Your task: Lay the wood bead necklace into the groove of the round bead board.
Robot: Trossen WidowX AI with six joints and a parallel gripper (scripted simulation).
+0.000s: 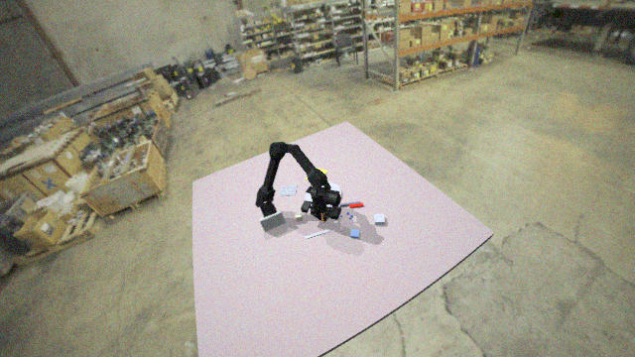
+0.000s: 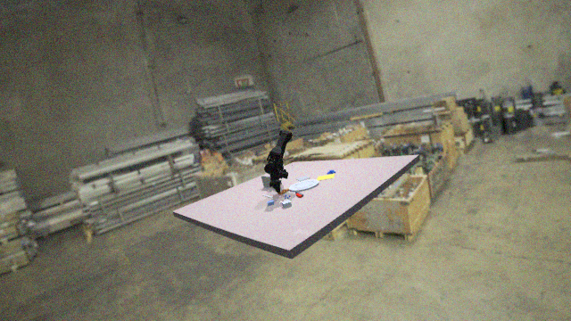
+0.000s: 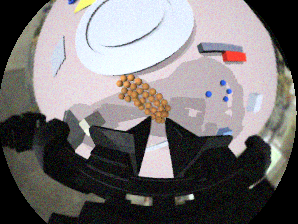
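My gripper tip is now 50 mm past the white stick, 60 mm to the left of it and 10 mm above it. Also, from my gripper tip: cream cube 110 mm behind, 70 mm to the left, 10 mm above; then red-handled tool 180 mm ahead, 20 mm to the left; then blue block 110 mm ahead, 140 mm to the right.
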